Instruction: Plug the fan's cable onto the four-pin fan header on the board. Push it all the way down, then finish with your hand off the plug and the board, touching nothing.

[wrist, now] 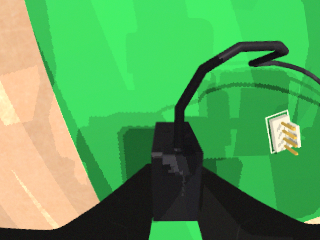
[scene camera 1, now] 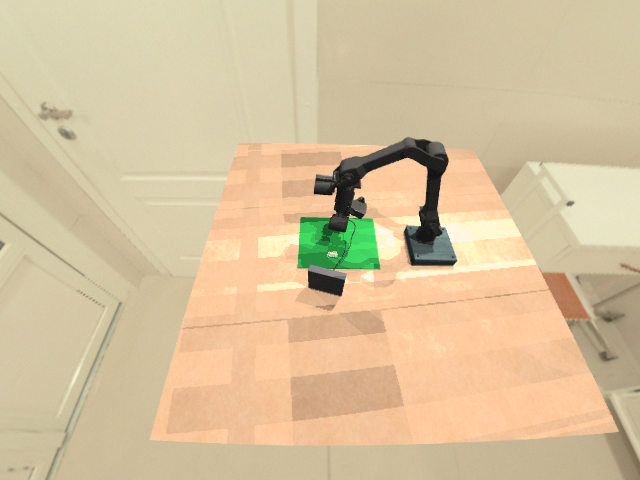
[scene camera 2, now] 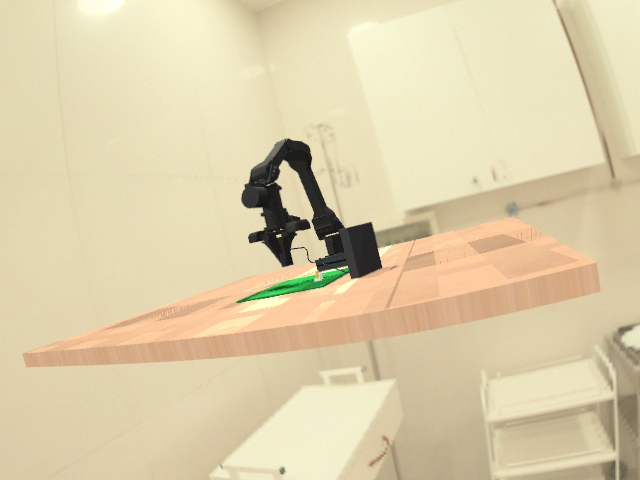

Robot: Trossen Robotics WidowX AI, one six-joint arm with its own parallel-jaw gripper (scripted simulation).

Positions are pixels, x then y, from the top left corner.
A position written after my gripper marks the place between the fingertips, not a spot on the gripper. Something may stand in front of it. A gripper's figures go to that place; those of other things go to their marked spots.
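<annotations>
I see my gripper [wrist: 172,171] 10 cm from the lens. A black fan plug [wrist: 176,176] is 7 cm from the lens, while a green board [wrist: 114,76] is 15 cm from the lens, so the black fan plug is nearer to the lens than the green board. The marked spots on the black fan plug and the green board are 11 cm apart.
</annotations>
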